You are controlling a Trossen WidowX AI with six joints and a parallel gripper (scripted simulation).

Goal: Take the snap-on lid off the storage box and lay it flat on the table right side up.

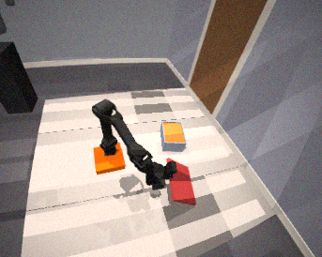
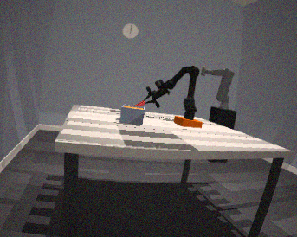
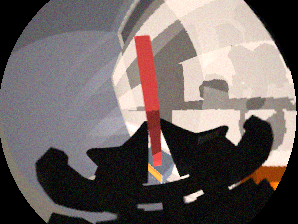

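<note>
My gripper tip is now 7 cm short of the red lid, 5 cm above it and 1 cm to the left of it. From my gripper tip the other things lie so: storage box: 33 cm to the left, 12 cm ahead, 6 cm below.
</note>
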